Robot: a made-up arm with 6 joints.
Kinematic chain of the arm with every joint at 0, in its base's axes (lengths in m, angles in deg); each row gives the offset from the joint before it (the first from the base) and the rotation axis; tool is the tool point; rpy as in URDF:
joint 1: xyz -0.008 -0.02 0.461 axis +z
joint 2: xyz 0.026 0 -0.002 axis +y
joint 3: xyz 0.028 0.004 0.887 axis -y
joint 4: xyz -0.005 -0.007 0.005 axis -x
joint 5: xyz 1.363 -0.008 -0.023 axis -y
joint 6: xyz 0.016 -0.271 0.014 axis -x
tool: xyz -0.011 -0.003 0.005 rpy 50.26 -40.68 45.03
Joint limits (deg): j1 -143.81..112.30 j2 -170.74..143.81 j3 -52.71..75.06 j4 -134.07..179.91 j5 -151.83..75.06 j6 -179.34..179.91
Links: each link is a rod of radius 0.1 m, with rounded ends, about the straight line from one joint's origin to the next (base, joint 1, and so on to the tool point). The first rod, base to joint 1, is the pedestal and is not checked.
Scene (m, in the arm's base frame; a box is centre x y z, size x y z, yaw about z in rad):
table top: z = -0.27
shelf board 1: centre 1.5 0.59 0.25 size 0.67 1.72 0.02 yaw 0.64
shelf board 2: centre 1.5 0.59 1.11 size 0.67 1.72 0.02 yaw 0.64
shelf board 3: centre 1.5 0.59 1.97 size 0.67 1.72 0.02 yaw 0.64
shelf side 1: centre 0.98 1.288 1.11 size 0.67 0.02 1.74 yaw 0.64
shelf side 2: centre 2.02 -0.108 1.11 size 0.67 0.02 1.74 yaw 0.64
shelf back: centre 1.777 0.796 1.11 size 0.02 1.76 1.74 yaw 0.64
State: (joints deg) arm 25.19 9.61 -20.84 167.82 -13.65 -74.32
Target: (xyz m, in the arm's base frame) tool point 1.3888 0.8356 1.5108
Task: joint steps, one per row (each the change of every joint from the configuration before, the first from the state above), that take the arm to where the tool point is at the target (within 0.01 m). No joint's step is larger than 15 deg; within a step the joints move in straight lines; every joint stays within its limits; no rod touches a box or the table.
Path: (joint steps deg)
1: -2.29 -12.24 -10.62 2.83 0.45 0.00
2: -2.28 -12.24 -10.63 2.83 0.46 -0.01
3: -2.29 -12.24 -10.62 2.83 0.45 0.00
4: -4.19 -4.10 13.59 -4.68 -0.49 -0.04
5: -4.19 -4.10 13.59 -4.67 -0.49 -0.04
6: 3.10 12.21 10.63 -1.74 -0.32 0.01
7: 3.10 12.21 10.63 -1.73 -0.31 0.01
8: 3.09 12.20 10.62 -1.73 -0.32 0.02
9: 3.10 12.21 10.63 -1.73 -0.31 0.01

